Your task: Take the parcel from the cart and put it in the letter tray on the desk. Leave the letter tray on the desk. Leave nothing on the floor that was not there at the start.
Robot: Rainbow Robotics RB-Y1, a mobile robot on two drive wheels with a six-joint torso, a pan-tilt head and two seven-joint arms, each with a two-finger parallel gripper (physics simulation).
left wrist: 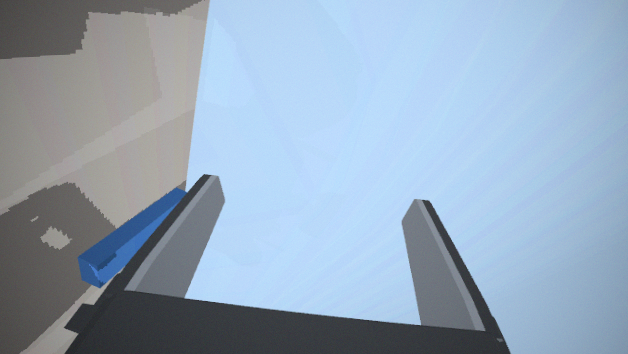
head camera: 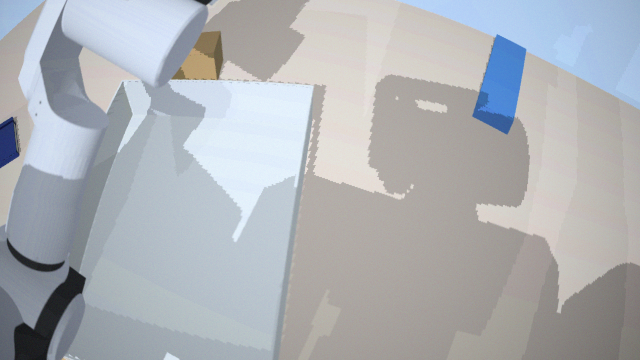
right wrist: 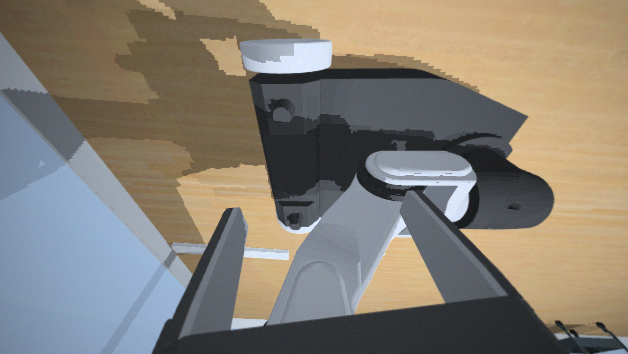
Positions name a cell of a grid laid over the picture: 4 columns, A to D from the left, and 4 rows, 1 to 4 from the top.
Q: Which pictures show the blue block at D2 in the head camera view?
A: The left wrist view and the head camera view only.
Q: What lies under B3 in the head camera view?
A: A letter tray.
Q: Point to a blue block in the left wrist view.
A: A3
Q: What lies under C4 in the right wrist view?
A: My right gripper.
